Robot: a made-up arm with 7 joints.
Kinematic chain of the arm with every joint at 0, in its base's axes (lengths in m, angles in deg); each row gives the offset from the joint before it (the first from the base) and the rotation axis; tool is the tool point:
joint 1: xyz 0 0 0.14 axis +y
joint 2: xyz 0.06 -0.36 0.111 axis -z
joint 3: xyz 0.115 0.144 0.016 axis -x
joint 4: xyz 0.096 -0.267 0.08 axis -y
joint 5: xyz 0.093 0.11 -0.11 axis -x
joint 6: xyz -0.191 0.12 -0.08 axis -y
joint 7: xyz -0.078 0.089 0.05 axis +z
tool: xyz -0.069 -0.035 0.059
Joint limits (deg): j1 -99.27..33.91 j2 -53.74..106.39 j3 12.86..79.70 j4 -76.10..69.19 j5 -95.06..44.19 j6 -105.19..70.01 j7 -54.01..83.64
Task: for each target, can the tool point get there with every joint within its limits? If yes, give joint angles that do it. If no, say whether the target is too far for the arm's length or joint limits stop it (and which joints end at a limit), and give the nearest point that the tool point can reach.
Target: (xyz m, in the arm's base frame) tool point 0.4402 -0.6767 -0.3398
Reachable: no: joint limits stop it (at a limit: joint 3, joint 4, joint 5, joint 6, joint 7) | nearest point 0.3523 -0.6068 -0.2440 | short by 0.148 m
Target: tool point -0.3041 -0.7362 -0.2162
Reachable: no: joint limits stop it (at a limit: joint 2, joint 3, joint 5, joint 6) | nearest point -0.2146 -0.7212 -0.1114 | short by 0.139 m
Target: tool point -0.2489 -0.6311 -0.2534
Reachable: no: joint limits stop it (at a limit: joint 2, joint 3, joint 5, joint 6) | nearest point -0.1790 -0.6331 -0.1428 | short by 0.131 m
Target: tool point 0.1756 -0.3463 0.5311
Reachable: yes | joints -8.36 68.18 35.41 -0.19 -55.96 -35.62 -29.72
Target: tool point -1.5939 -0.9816 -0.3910
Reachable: no: too far | nearest point -0.5291 -0.6459 0.1031 | short by 1.221 m
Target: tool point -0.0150 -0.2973 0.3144
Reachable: yes | joints -50.04 46.25 53.36 23.18 -30.89 11.52 23.67
